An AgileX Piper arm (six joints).
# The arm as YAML. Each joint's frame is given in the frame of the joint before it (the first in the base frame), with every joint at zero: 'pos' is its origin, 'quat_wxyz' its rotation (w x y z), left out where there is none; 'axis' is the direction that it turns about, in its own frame. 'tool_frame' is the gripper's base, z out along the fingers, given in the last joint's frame.
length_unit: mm
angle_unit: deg
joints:
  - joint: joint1
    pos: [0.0, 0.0, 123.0]
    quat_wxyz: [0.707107, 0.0, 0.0, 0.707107]
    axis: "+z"
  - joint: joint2
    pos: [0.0, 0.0, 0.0]
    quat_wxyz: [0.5, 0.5, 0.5, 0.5]
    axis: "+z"
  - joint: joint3
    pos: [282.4, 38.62, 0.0]
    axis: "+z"
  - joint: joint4
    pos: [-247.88, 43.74, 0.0]
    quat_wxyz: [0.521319, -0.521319, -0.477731, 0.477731]
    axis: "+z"
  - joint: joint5
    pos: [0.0, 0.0, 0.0]
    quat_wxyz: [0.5, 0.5, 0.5, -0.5]
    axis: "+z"
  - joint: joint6
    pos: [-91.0, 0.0, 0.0]
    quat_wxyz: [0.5, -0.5, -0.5, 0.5]
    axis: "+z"
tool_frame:
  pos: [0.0, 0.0, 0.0]
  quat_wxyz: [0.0, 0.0, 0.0, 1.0]
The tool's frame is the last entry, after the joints.
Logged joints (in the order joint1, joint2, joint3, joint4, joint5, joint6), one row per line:
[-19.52, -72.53, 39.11, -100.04, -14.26, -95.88]
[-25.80, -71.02, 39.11, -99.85, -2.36, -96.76]
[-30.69, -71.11, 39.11, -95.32, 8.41, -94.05]
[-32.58, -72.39, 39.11, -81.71, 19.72, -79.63]
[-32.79, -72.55, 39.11, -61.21, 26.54, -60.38]
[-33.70, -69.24, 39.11, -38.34, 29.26, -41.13]
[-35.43, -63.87, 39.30, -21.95, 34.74, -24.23]
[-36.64, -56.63, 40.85, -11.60, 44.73, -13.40]
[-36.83, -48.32, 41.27, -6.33, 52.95, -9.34]
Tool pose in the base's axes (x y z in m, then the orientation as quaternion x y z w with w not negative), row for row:
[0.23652, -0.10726, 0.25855, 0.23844, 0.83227, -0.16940, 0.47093]
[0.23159, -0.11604, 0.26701, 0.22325, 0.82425, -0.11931, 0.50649]
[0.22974, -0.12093, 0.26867, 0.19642, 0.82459, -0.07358, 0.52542]
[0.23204, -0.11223, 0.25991, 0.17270, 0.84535, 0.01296, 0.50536]
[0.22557, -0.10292, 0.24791, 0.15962, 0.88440, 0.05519, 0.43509]
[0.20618, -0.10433, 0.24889, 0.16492, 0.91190, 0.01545, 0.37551]
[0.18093, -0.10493, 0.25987, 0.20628, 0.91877, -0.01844, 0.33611]
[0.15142, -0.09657, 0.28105, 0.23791, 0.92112, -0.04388, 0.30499]
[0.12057, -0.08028, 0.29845, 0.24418, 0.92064, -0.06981, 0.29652]
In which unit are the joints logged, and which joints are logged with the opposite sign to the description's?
The joints are logged in degrees. Opposite sign: joint2, joint3, joint4.
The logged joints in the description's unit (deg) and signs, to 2 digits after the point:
[-19.52, 72.53, -39.11, 100.04, -14.26, -95.88]
[-25.80, 71.02, -39.11, 99.85, -2.36, -96.76]
[-30.69, 71.11, -39.11, 95.32, 8.41, -94.05]
[-32.58, 72.39, -39.11, 81.71, 19.72, -79.63]
[-32.79, 72.55, -39.11, 61.21, 26.54, -60.38]
[-33.70, 69.24, -39.11, 38.34, 29.26, -41.13]
[-35.43, 63.87, -39.30, 21.95, 34.74, -24.23]
[-36.64, 56.63, -40.85, 11.60, 44.73, -13.40]
[-36.83, 48.32, -41.27, 6.33, 52.95, -9.34]

